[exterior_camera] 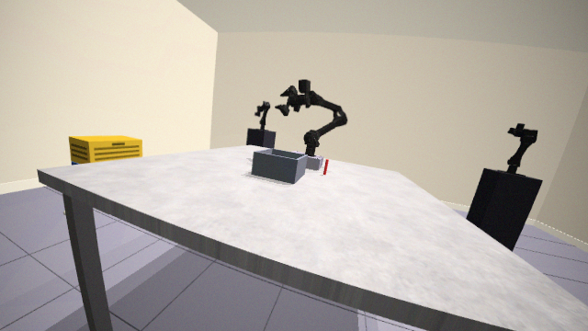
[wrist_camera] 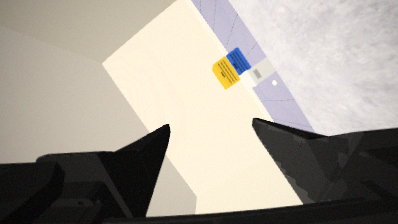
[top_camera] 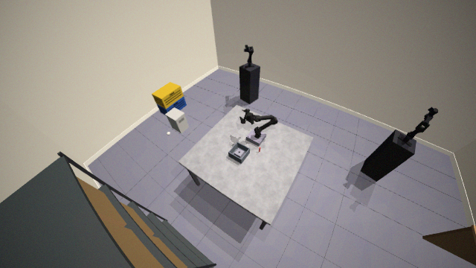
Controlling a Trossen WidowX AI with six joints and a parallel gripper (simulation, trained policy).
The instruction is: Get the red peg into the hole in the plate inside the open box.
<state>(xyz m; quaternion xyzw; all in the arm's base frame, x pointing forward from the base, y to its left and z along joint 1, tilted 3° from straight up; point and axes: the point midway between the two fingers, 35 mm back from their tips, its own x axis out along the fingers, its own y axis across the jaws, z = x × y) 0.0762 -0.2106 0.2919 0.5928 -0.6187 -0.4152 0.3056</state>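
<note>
Right now the red peg is 70 mm ahead of my gripper tip, 390 mm to the left of it and 320 mm below it. The rest, counted from my gripper tip: grey box (280 mm ahead, 240 mm to the left, 330 mm below); then pale plate (280 mm ahead, 240 mm to the left, 310 mm below).
</note>
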